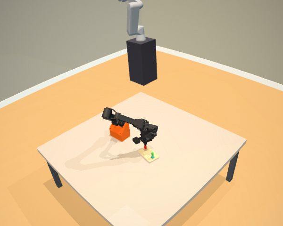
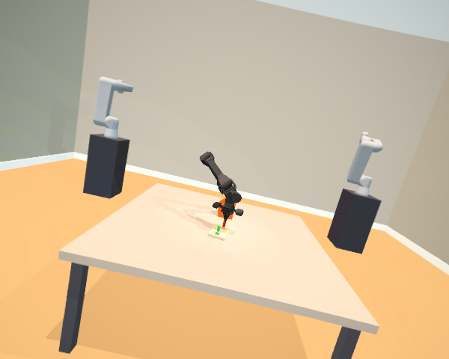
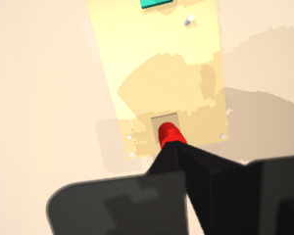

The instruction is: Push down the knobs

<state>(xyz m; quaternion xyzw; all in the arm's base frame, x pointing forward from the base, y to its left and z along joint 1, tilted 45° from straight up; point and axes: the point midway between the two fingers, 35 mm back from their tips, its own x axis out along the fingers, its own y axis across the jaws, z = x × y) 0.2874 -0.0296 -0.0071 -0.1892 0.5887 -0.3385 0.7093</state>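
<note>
My gripper tip is 1 cm above the red knob. Also, from my gripper tip: green knob (11 cm ahead, 3 cm to the right, 1 cm below).
</note>
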